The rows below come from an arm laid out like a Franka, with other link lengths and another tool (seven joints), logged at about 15 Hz.
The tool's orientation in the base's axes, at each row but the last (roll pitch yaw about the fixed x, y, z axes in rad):
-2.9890 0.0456 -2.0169
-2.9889 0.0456 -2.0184
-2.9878 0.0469 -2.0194
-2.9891 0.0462 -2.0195
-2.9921 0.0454 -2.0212
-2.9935 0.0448 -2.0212
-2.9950 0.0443 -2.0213
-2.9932 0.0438 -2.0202
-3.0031 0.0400 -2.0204
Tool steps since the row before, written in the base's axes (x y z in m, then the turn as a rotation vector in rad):
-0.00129 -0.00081 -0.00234 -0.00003 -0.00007 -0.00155
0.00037 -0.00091 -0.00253 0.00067 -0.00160 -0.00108
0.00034 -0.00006 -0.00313 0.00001 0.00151 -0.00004
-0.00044 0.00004 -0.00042 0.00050 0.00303 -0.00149
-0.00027 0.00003 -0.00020 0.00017 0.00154 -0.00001
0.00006 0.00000 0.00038 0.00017 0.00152 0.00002
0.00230 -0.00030 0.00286 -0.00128 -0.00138 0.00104
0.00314 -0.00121 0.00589 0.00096 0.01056 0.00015
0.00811 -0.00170 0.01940 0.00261 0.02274 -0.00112
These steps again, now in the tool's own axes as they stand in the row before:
0.00139 0.00115 0.00213 0.00015 0.00023 0.00153
0.00077 -0.00034 0.00258 0.00120 -0.00113 0.00121
0.00005 0.00015 0.00314 -0.00136 0.00065 0.00000
0.00017 0.00047 0.00034 -0.00288 0.00110 0.00147
0.00010 0.00028 0.00016 -0.00146 0.00052 0.00000
-0.00004 -0.00011 -0.00037 -0.00144 0.00051 -0.00003
-0.00086 -0.00259 -0.00247 0.00175 0.00038 -0.00119
-0.00053 -0.00419 -0.00531 -0.00993 0.00372 -0.00027
-0.00277 -0.01063 -0.01801 -0.02155 0.00773 0.00092

